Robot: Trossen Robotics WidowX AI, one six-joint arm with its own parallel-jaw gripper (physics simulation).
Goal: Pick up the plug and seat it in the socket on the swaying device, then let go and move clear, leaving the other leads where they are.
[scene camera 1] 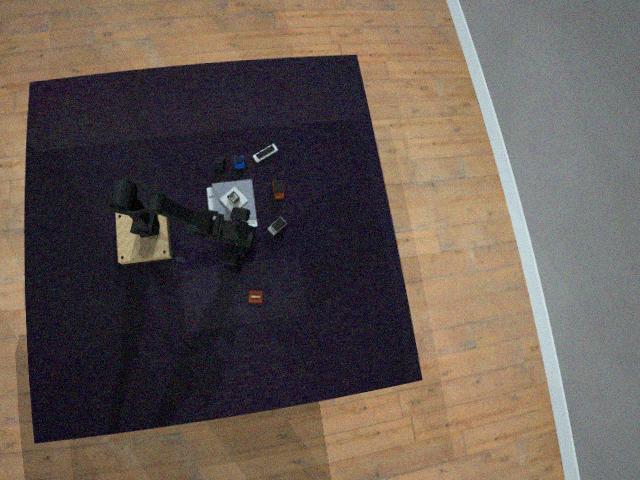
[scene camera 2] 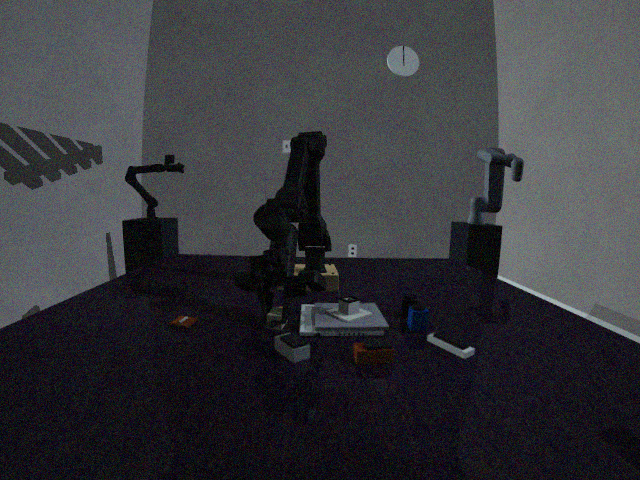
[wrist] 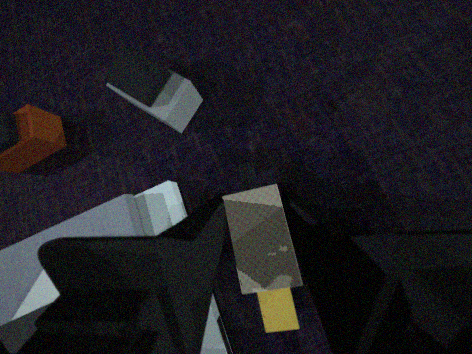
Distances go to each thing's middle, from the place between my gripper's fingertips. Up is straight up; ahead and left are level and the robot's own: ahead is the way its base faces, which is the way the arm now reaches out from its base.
The grey device point(scene camera 1: 222, 197) lies 13 cm to the left of my hand, 4 cm behind it and 2 cm above it.
